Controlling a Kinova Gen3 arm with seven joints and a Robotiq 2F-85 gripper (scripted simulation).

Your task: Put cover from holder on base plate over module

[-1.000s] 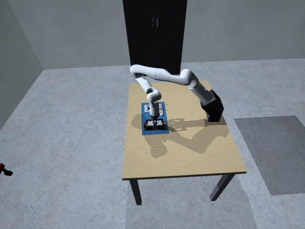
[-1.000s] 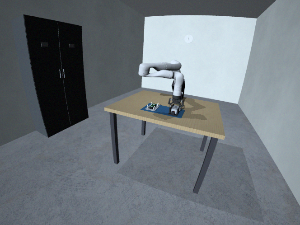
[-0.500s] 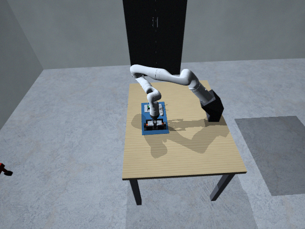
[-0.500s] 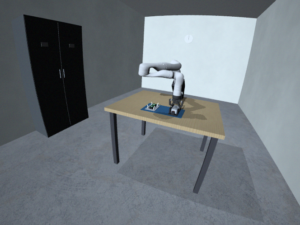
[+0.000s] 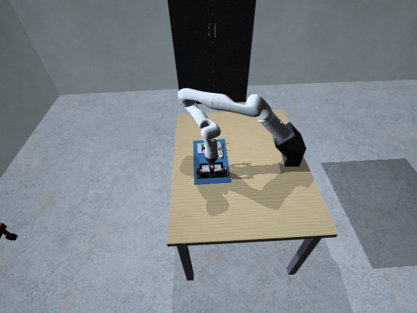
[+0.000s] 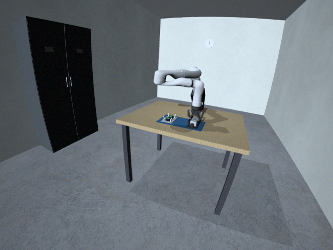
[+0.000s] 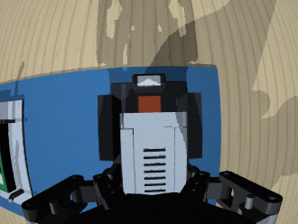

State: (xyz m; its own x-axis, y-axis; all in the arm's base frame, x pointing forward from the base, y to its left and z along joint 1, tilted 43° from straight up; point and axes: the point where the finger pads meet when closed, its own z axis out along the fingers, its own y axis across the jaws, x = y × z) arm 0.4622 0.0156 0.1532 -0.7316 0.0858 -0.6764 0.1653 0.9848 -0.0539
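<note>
Now: hand right at the light grey cover.
</note>
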